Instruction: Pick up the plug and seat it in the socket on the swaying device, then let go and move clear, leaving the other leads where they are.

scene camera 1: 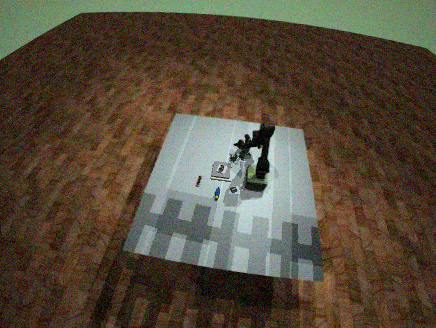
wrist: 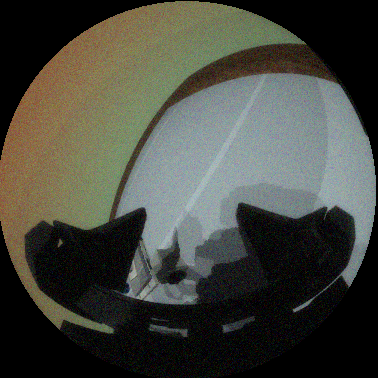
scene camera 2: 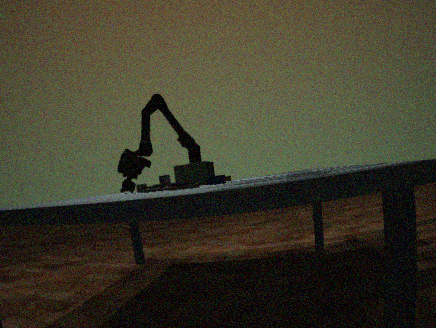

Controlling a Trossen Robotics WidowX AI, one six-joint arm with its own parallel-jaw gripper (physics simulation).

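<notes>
The device, a pale square block with a dark socket part on top (scene camera 1: 221, 170) (wrist: 141, 274), is at the left in the wrist view, partly hidden by the left finger. My gripper (scene camera 1: 240, 156) (scene camera 2: 128, 188) (wrist: 192, 210) is open and points down close to the table, beside the device. A small dark piece (wrist: 173, 275) shows low in the gap between the fingers, past the fingertips and not gripped; I cannot tell whether it is the plug. The plug cannot be made out surely in scene camera 1, where the arm and shadows darken that spot.
A blue lead with a yellow end (scene camera 1: 217, 193), a brown lead (scene camera 1: 199, 181) and a small dark piece (scene camera 1: 233, 190) lie on the pale table (scene camera 1: 165, 165) around the device. The arm's green base (scene camera 1: 257, 180) (scene camera 2: 194, 173) stands right of the device. Shadows cross the table.
</notes>
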